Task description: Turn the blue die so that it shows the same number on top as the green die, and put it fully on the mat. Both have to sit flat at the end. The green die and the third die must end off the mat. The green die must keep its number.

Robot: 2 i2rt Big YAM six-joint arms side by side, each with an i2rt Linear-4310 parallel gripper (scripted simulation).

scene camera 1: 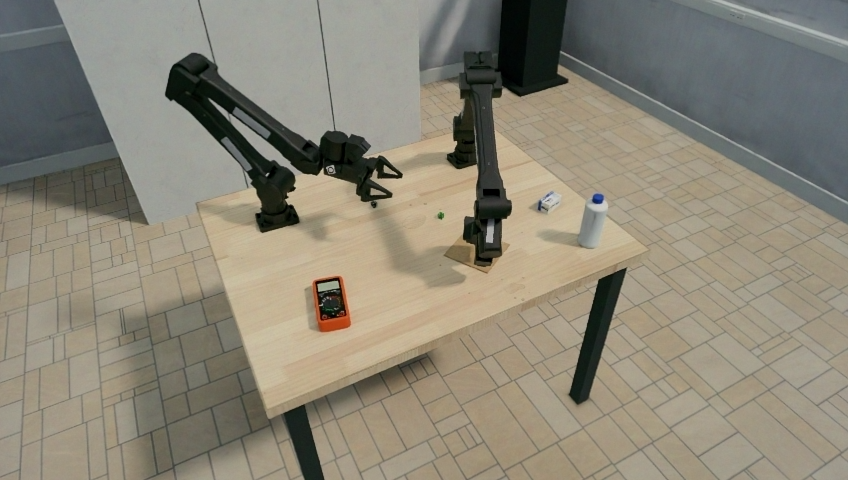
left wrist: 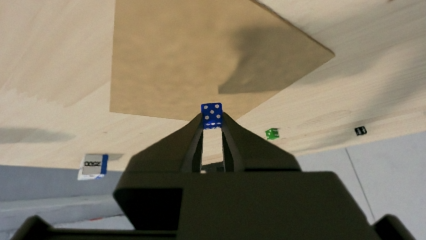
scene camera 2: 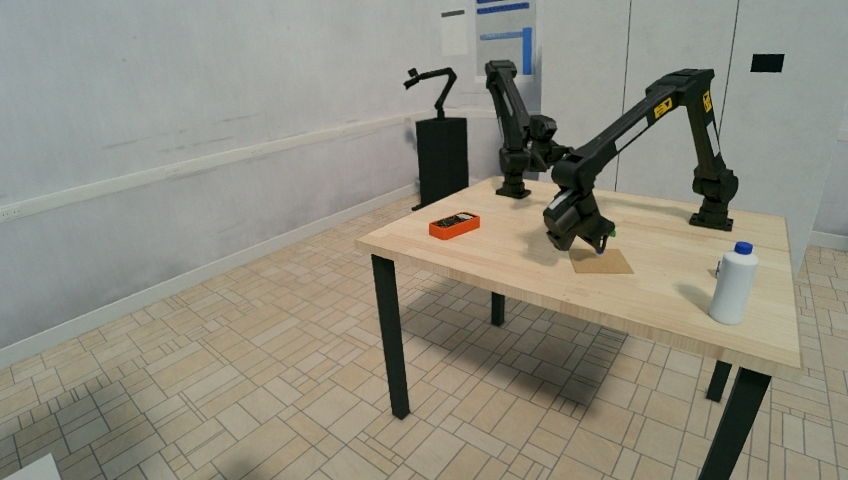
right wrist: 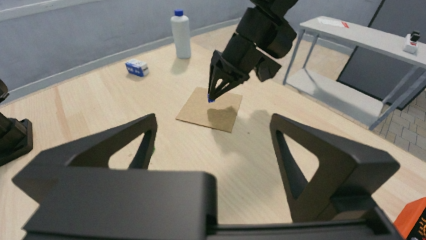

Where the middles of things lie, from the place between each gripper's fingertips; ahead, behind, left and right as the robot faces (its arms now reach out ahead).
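There's a brown mat (scene camera 2: 585, 261), and my left hand is 40 mm above it. By its middle, the brown mat is nearer to my left hand than to my right hand.
My right hand (scene camera 1: 397, 185) is 19 cm above that brown mat, 16 cm short of it and 17 cm to the right of it.
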